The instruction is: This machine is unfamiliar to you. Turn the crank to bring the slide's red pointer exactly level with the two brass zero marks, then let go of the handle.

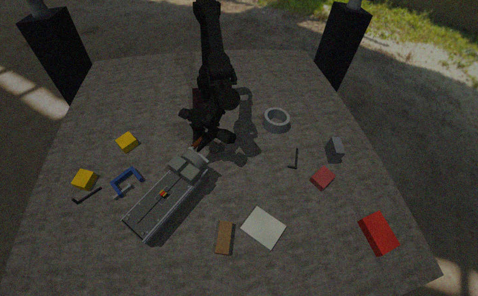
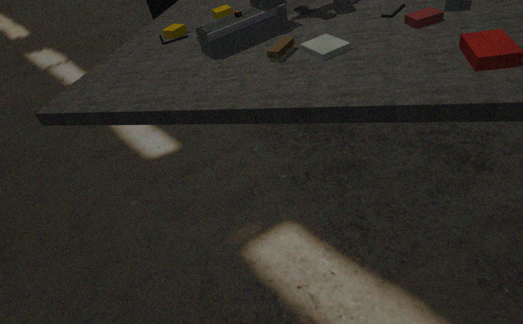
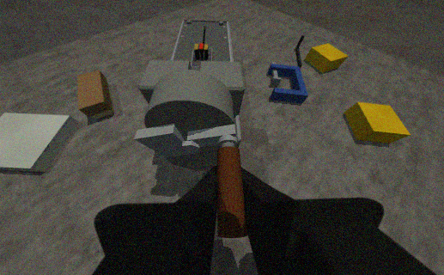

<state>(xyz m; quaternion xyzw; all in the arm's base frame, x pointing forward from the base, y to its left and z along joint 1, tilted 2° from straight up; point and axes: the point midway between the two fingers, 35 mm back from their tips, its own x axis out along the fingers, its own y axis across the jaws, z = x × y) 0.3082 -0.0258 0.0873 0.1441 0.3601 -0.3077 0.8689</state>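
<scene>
Now: gripper tip 10 mm past the brown crank handle, 10 mm to the right of it and 20 mm below it. The rest, counted from my gripper tip: white plate: 240 mm ahead, 180 mm to the left, 60 mm below; red pointer: 150 mm ahead, 90 mm to the right, 10 mm above; brown block: 260 mm ahead, 70 mm to the left, 60 mm below.
</scene>
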